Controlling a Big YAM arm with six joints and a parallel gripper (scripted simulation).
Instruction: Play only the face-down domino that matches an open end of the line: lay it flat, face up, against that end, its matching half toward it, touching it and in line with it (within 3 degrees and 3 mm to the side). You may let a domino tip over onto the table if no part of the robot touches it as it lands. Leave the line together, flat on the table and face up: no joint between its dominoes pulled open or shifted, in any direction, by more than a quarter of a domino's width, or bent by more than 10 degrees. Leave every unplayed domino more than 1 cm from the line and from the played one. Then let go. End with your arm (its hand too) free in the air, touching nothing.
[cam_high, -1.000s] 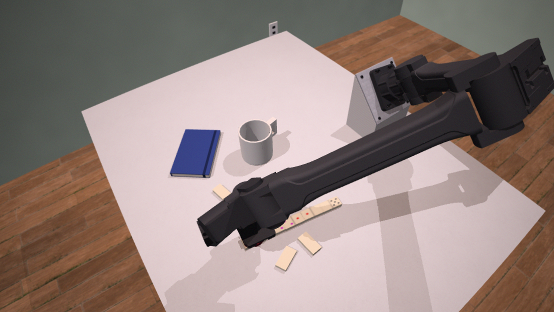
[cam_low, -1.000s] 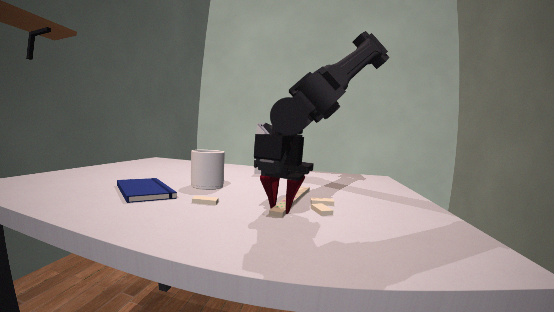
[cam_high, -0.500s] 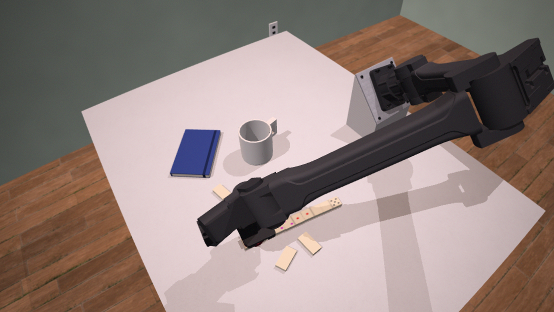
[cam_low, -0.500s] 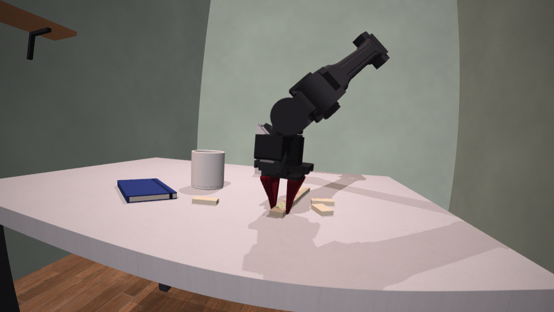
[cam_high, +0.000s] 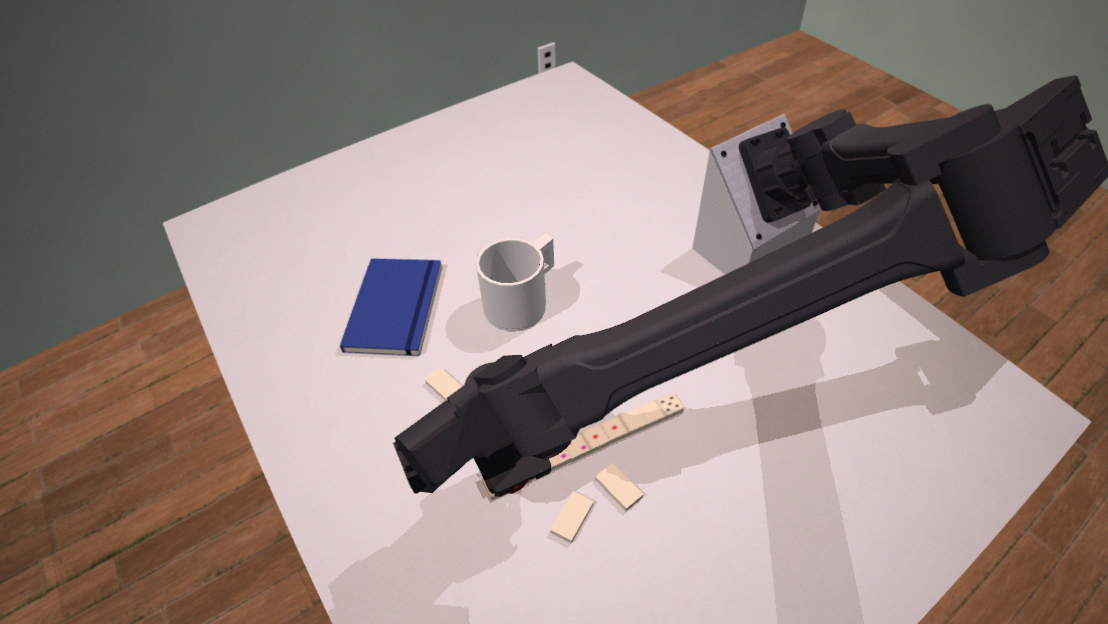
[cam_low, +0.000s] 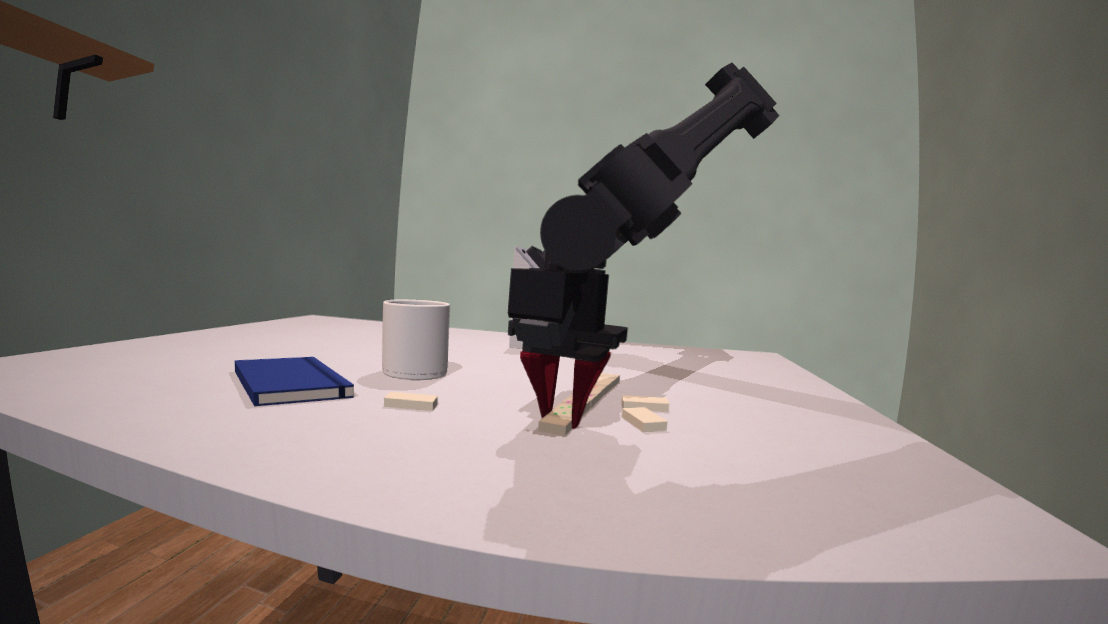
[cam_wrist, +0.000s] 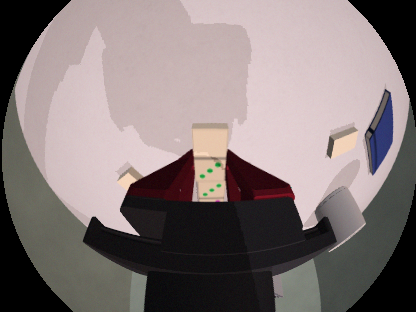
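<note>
My gripper is now right at the domino. Round my hand: white mug 240 mm to the right, 140 mm behind, 30 mm above; blue notebook 330 mm to the right, 10 mm ahead.
</note>
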